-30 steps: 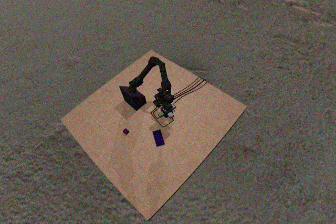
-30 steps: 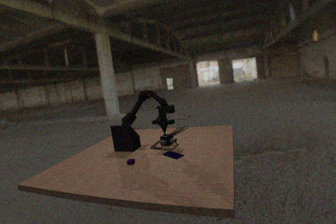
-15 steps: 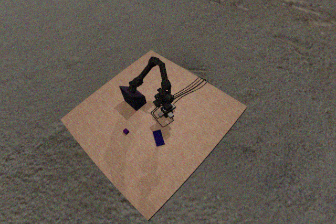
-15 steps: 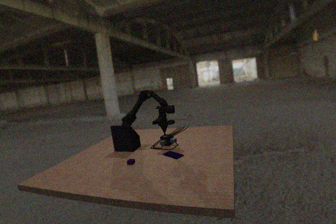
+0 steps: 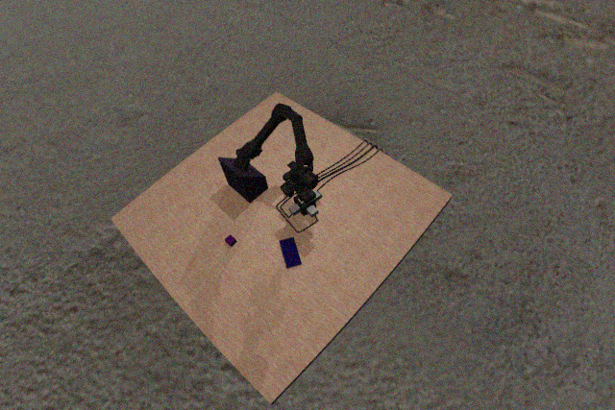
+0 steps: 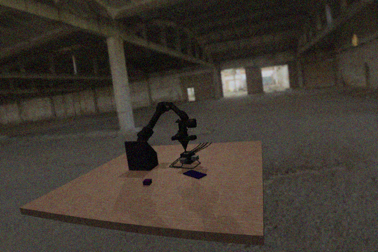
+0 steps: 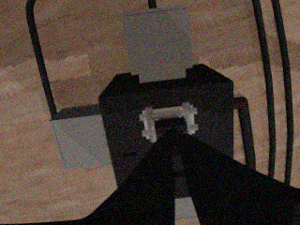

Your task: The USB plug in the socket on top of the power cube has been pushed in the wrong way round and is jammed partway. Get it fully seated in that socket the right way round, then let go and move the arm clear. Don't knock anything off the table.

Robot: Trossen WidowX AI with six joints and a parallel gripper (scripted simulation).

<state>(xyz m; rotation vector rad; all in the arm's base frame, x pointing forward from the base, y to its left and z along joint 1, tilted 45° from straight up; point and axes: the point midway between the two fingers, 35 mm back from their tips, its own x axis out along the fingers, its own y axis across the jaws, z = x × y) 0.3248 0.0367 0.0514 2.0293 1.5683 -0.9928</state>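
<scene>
Now: the USB socket 4 cm below my gripper tip. Also, from my gripper tip: flat blue slab (22 cm to the right, 10 cm below, 10 cm ahead); then small purple block (34 cm to the right, 17 cm behind, 10 cm below).
</scene>
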